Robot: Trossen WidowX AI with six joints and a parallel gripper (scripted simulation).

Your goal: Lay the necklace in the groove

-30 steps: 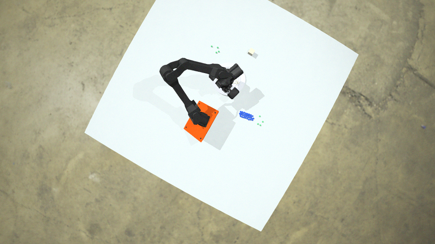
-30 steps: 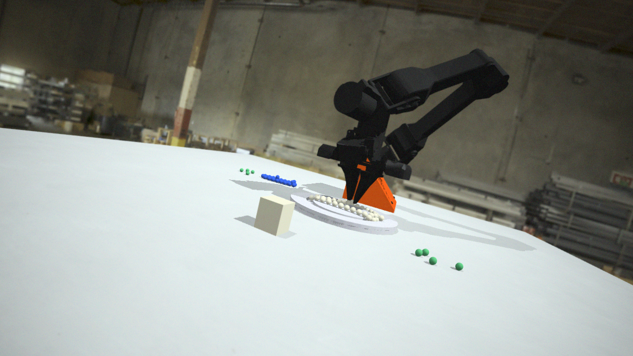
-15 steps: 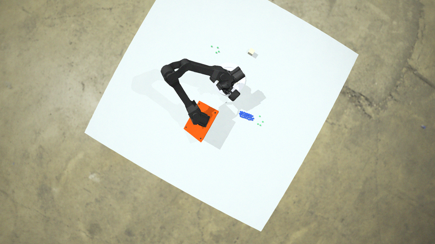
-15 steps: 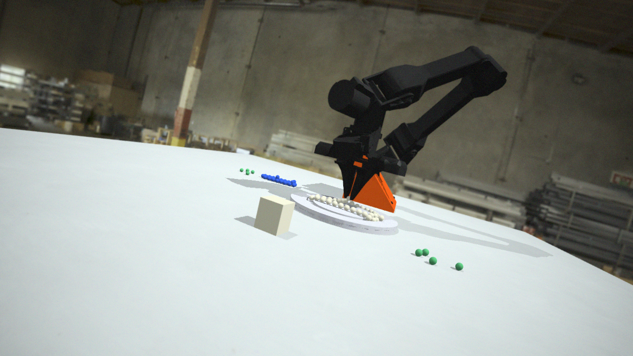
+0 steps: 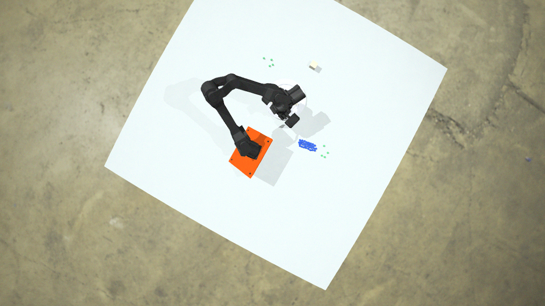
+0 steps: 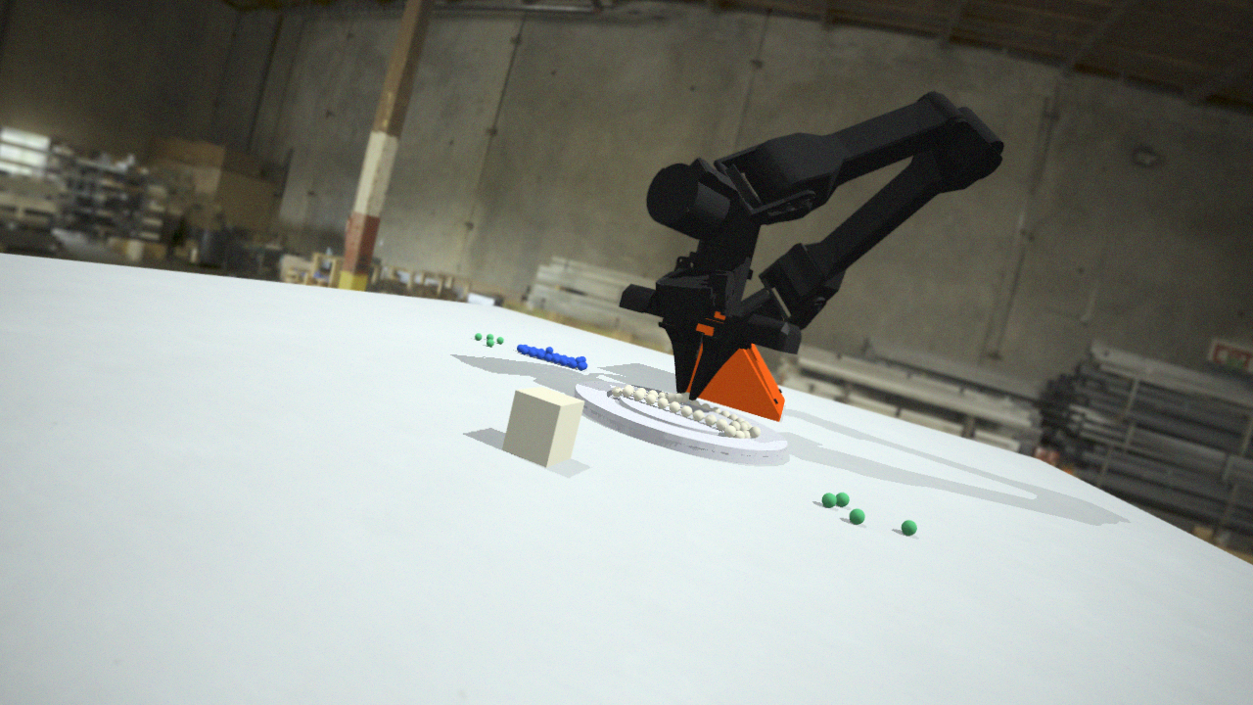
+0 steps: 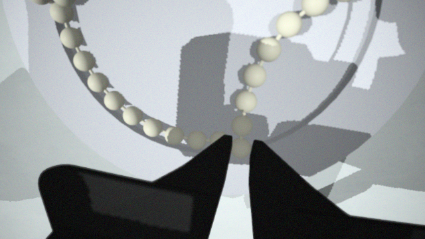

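Now: gripper tip 70 mm short of the round bead board and 10 mm above it. Round my gripper tip: cream cube 270 mm ahead, 60 mm to the right.
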